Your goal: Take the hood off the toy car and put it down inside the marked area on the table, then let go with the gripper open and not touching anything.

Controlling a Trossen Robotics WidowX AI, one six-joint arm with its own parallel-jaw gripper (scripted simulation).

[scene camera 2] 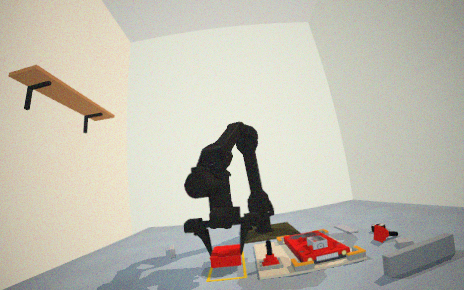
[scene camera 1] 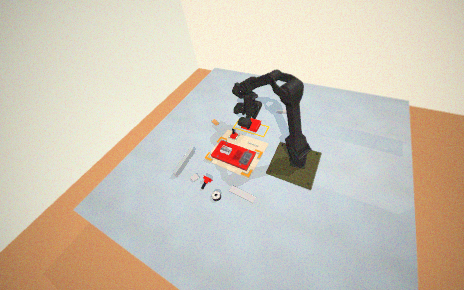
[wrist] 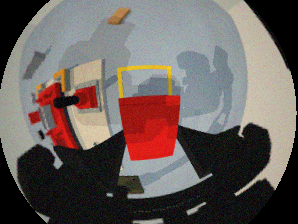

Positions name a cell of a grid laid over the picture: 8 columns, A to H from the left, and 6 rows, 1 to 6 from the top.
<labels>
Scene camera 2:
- gripper: D6
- red toy car: F6
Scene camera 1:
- red toy car: E4
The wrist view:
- gripper: E4
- red hood: E4, held by the gripper
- red toy car: B4
</labels>
